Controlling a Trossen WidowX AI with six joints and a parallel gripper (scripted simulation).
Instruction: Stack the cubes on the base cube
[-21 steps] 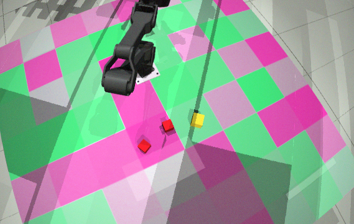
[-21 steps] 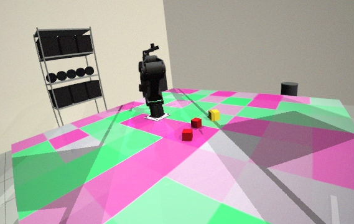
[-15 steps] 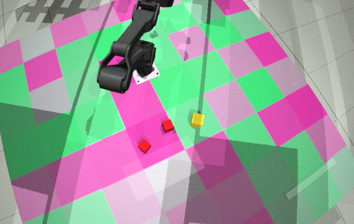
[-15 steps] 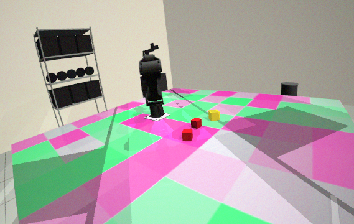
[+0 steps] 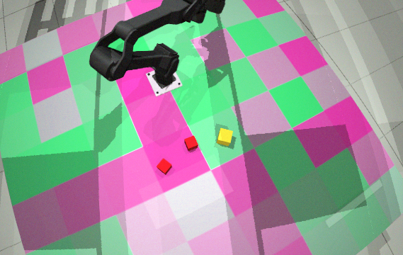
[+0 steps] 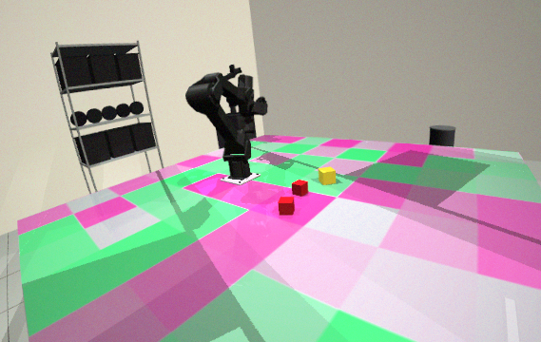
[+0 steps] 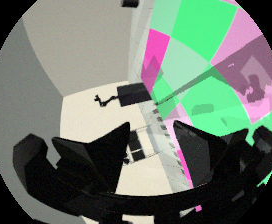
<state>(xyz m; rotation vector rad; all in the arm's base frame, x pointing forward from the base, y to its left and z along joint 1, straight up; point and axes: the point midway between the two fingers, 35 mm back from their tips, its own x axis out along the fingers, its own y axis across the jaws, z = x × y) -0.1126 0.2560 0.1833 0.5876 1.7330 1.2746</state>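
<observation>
The red cube lies 46 cm to the right of my gripper tip, 39 cm ahead of it and 16 cm below it. From my gripper tip the other things lie so: yellow cube 43 cm ahead, 25 cm to the right, 16 cm below.
</observation>
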